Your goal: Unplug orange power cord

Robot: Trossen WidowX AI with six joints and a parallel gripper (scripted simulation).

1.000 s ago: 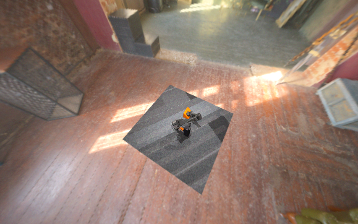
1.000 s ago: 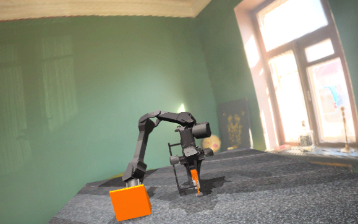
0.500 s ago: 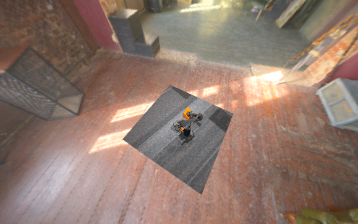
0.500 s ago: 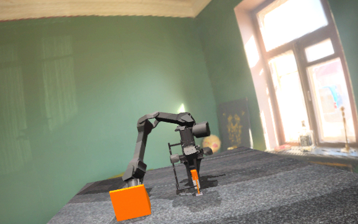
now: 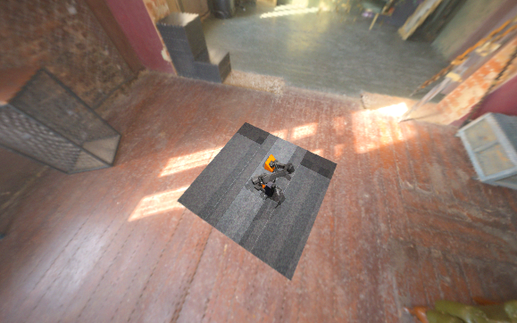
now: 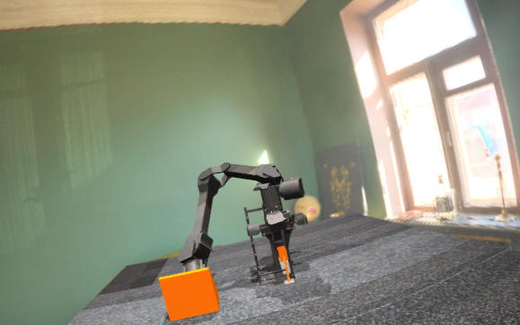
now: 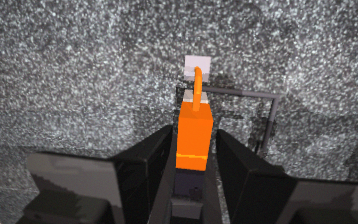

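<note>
The orange plug is 3 cm to the left of my gripper tip and 1 cm below it.
</note>
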